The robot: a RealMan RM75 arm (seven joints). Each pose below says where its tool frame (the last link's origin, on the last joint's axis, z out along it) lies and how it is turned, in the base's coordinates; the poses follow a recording.
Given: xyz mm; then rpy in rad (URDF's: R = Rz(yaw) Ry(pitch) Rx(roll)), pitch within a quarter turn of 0, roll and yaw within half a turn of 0.
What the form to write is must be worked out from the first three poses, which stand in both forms.
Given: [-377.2 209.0 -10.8 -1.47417 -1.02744 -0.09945]
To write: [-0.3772 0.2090 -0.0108 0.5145 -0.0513 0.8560 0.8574 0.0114 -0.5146]
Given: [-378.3 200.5 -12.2 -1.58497 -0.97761 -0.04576]
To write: [-0.3783 0.2005 -0.0122 0.5584 -0.0256 0.8292 0.8276 -0.0521 -0.5589]
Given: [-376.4 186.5 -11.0 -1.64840 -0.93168 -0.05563]
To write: [-0.3764 0.1865 -0.0110 0.5956 -0.0332 0.8026 0.7947 -0.1219 -0.5947]
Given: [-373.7 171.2 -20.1 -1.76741 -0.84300 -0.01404]
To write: [-0.3737 0.1712 -0.0201 0.6652 -0.0093 0.7466 0.7294 -0.2056 -0.6524]
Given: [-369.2 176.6 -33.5 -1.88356 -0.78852 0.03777]
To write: [-0.3692 0.1766 -0.0335 0.7044 0.0266 0.7093 0.6860 -0.2820 -0.6707]
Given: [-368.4 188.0 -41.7 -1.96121 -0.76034 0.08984]
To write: [-0.3684 0.1880 -0.0417 0.7217 0.0650 0.6892 0.6689 -0.3219 -0.6701]
